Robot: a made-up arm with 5 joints. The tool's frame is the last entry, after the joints.
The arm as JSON. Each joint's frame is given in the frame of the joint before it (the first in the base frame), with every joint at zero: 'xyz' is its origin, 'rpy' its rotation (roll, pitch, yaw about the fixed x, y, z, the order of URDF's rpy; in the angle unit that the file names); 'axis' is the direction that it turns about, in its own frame. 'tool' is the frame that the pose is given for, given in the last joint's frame.
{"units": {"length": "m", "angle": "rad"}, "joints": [
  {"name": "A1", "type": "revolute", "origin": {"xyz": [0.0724, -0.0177, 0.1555], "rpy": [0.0, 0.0, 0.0]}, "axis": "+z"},
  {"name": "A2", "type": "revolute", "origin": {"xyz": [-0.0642, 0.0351, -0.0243], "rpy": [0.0, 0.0, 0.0]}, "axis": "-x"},
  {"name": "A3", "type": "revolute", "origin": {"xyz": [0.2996, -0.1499, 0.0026], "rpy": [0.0, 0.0, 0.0]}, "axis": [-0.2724, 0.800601, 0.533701]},
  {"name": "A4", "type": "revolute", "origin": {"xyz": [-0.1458, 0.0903, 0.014], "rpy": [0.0, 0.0, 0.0]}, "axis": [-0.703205, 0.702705, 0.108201]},
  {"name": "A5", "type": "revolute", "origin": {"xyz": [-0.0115, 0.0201, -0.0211], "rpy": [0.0, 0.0, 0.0]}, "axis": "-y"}
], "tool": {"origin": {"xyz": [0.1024, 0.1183, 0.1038], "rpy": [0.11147, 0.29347, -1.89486]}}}
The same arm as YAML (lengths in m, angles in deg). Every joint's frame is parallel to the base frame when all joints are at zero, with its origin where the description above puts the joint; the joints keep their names.
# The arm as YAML. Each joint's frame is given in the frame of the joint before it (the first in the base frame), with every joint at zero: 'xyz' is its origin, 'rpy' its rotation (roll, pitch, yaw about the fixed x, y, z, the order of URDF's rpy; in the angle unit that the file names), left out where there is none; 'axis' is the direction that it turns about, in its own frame. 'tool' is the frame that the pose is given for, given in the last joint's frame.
units:
  length: m
  angle: deg
joints:
  - name: A1
    type: revolute
    origin:
      xyz: [0.0724, -0.0177, 0.1555]
    axis: [0.0, 0.0, 1.0]
  - name: A2
    type: revolute
    origin:
      xyz: [-0.0642, 0.0351, -0.0243]
    axis: [-1.0, 0.0, 0.0]
  - name: A3
    type: revolute
    origin:
      xyz: [0.2996, -0.1499, 0.0026]
    axis: [-0.2724, 0.800601, 0.533701]
  - name: A4
    type: revolute
    origin:
      xyz: [-0.1458, 0.0903, 0.014]
    axis: [-0.703205, 0.702705, 0.108201]
  - name: A5
    type: revolute
    origin:
      xyz: [-0.0115, 0.0201, -0.0211]
    axis: [0.0, -1.0, 0.0]
tool:
  origin:
    xyz: [0.1024, 0.1183, 0.1038]
    rpy: [6.39, 16.81, -108.57]

